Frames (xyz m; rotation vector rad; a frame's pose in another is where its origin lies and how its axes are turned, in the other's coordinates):
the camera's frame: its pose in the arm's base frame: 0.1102 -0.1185 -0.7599 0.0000 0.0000 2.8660
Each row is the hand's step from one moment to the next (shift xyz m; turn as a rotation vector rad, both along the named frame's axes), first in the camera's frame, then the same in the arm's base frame.
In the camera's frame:
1: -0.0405 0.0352 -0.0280 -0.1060 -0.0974 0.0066
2: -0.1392 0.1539 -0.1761 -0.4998 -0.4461 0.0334
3: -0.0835 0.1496 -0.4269 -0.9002 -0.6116 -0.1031
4: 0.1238 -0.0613 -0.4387 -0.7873 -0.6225 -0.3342
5: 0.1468 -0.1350 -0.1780 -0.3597 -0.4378 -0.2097
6: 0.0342 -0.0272 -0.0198 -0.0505 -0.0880 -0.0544
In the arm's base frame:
1: 0.0294 -0.0449 -0.0280 0.1285 0.0649 0.0066
2: 0.0921 -0.1860 -0.1761 0.6023 0.2933 0.0334
3: 0.0396 -0.1667 -0.4269 1.0327 0.3436 -0.1031
4: -0.1024 0.0927 -0.4387 0.9270 0.3848 -0.3342
5: -0.1045 0.1699 -0.1780 0.4653 0.3234 -0.2097
6: -0.0255 0.0355 -0.0198 0.0725 0.0709 -0.0544

